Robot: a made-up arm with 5 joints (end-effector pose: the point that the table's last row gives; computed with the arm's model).
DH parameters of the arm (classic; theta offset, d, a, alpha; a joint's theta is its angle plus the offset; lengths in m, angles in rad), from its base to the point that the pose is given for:
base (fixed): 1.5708 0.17 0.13 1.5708
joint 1: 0 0.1 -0.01 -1.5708
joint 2: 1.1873 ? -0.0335 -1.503
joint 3: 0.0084 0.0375 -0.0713 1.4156
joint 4: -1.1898 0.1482 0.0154 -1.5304
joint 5: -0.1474 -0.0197 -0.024 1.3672
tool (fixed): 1.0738 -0.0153 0 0
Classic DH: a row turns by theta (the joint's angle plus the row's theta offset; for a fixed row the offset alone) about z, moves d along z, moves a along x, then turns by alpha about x.
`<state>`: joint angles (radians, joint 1 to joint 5).
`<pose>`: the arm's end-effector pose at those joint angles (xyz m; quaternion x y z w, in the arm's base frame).
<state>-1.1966 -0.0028 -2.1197 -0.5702 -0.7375</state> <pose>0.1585 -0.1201 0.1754 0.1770 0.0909 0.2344 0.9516</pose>
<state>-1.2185 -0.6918 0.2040 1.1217 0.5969</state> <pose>0.1170 0.1623 0.2873 0.2091 -0.7250 -0.6390 0.1492</pose>
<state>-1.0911 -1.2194 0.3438 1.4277 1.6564</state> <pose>0.0706 0.1928 0.2544 0.2706 -0.9347 -0.1343 0.1870</pose>
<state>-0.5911 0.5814 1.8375 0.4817 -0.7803</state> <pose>0.0037 0.0534 0.1608 0.3430 0.0098 -0.6740 0.6542</pose>
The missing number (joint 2, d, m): -0.092
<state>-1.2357 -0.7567 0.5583 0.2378 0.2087</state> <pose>0.0795 0.1786 0.2566 -0.5102 0.6104 0.5860 0.1544</pose>
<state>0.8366 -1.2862 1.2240 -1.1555 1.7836</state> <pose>0.0403 0.1516 0.2736 0.3940 0.5079 0.1140 0.7575</pose>
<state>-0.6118 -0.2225 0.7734 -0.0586 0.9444</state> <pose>0.0660 0.1384 0.2714 -0.5521 0.5920 0.5546 0.1926</pose>
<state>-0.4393 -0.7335 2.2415 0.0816 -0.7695</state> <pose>0.0179 0.1572 0.0473 0.6819 -0.3005 -0.6137 0.2609</pose>
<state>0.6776 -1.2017 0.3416 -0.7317 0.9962</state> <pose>0.0307 0.0187 0.1896 0.3287 0.2559 0.4286 0.8017</pose>
